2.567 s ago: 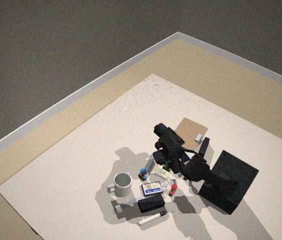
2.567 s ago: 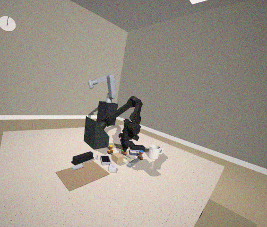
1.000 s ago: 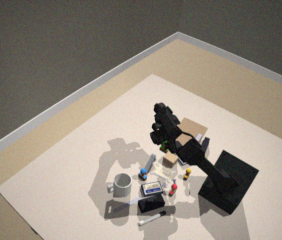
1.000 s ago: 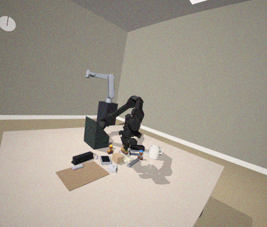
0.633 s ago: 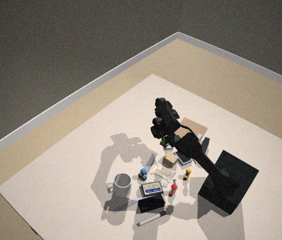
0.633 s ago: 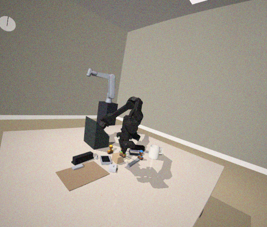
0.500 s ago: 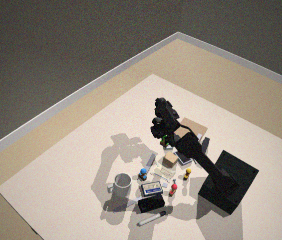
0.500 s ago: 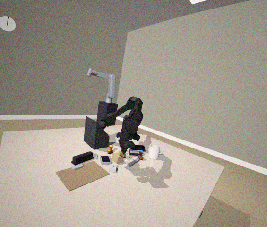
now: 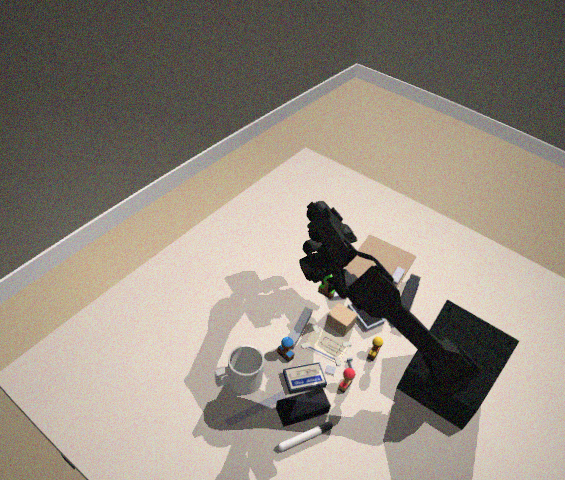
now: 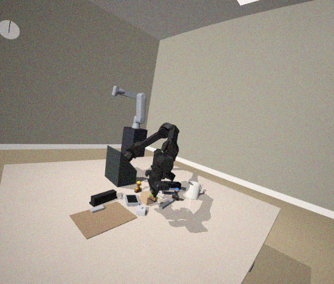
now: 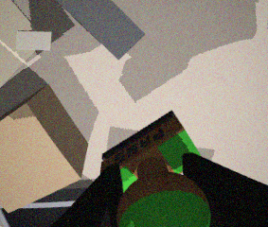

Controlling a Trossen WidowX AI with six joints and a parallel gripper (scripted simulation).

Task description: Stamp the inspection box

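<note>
Now: gripper tip 70 mm past the cardboard box, 30 mm to the right of it and 50 mm above it. From my gripper tip the other things lie so: green stamp: right at my gripper tip; grey bar: 20 mm ahead, 100 mm to the left, 70 mm below; ink pad: 110 mm behind, 30 mm to the right, 70 mm below.
</note>
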